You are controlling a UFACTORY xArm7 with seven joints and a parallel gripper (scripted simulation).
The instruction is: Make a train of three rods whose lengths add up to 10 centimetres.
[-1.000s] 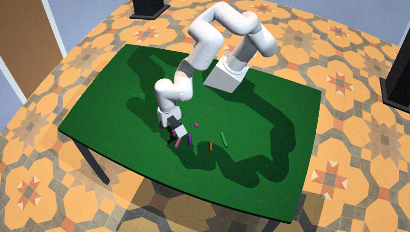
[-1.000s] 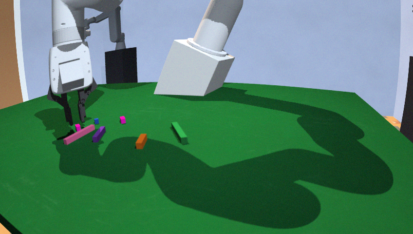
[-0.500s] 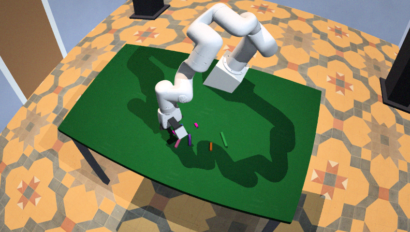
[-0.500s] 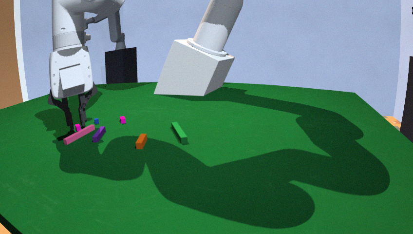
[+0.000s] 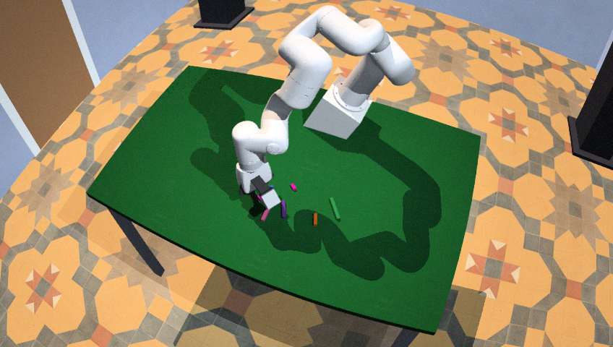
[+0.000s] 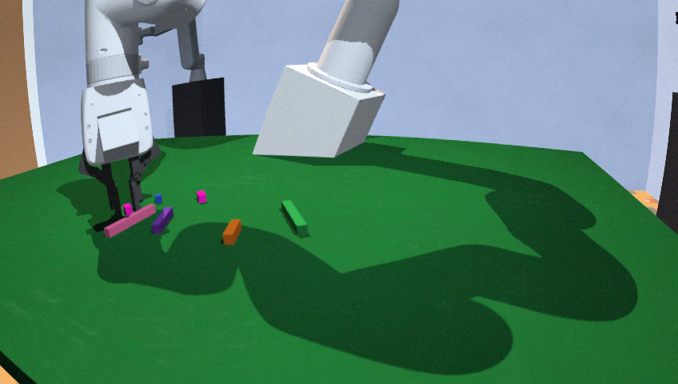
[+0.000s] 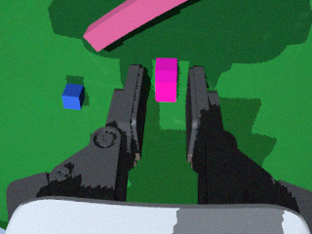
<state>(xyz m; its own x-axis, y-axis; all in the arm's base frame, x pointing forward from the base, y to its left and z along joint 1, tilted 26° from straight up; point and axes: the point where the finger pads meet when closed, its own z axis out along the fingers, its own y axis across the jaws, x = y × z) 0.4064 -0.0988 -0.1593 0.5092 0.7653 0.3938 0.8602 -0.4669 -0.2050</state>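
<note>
Now: hand 50 mm past the blue rod, 20 mm to the right of it and 20 mm above it. The rest, counted from my hand: purple rod 20 mm ahead, 90 mm to the left, 20 mm below; then pink rod 30 mm ahead, 50 mm to the left, 20 mm below; then magenta rod 70 mm behind, 90 mm to the left, 20 mm below.
</note>
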